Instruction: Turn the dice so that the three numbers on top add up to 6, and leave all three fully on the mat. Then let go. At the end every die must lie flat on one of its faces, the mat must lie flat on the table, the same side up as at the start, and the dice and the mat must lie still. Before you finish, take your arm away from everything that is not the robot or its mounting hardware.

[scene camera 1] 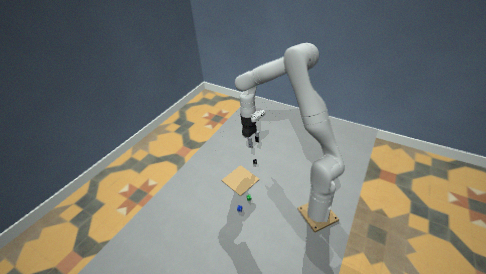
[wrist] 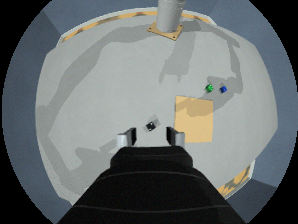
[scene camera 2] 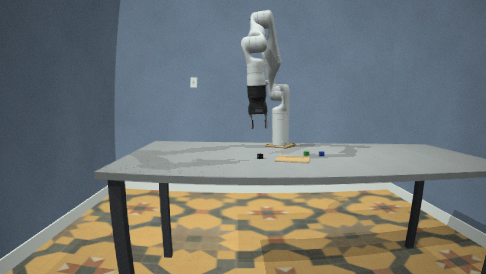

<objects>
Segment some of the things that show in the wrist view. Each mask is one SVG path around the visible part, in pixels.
My gripper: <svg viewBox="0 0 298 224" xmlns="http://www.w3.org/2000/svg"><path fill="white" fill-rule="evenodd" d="M246 223L199 170L193 168L193 159L185 150L185 133L178 132L172 127L166 127L166 140L172 146L131 147L137 140L136 128L130 128L123 134L118 134L118 152L111 158L110 168L98 176L57 224Z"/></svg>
A tan mat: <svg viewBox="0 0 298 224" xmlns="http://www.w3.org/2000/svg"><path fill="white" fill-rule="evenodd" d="M176 96L174 129L185 133L185 143L212 142L213 101Z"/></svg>
</objects>
